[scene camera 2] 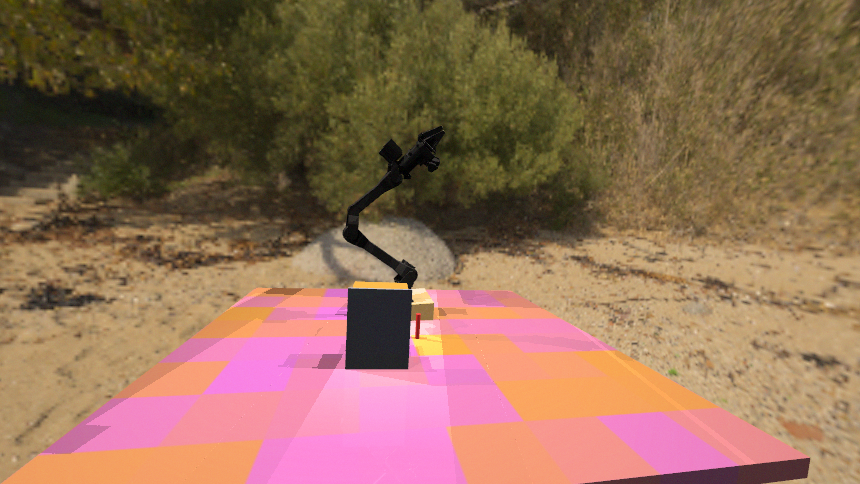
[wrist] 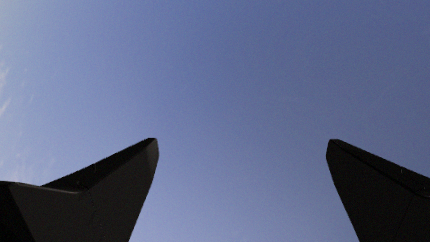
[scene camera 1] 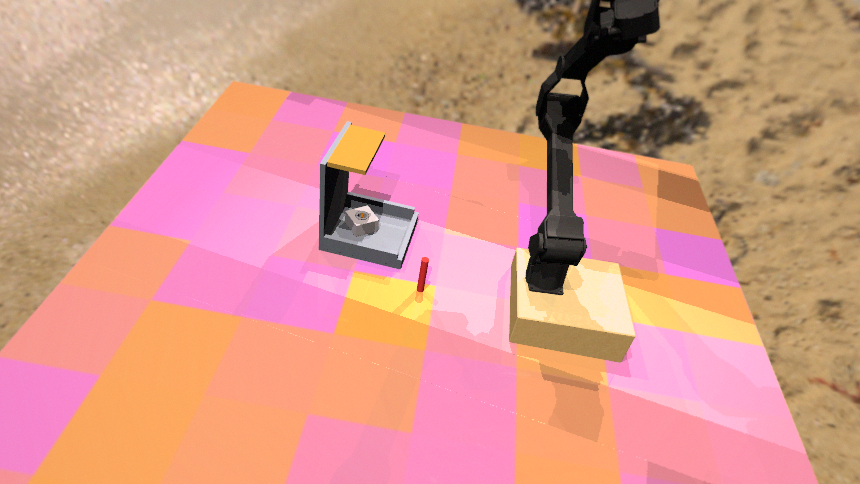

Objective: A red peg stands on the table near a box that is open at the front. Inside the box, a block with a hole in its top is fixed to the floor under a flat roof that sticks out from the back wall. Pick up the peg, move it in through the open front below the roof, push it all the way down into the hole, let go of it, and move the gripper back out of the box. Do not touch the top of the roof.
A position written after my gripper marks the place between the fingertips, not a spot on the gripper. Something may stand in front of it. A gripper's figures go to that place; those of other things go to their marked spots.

My gripper (scene camera 2: pixel 443 128) is 127 cm from the lens. A dark back wall (scene camera 2: pixel 378 319) is 90 cm from the lens.
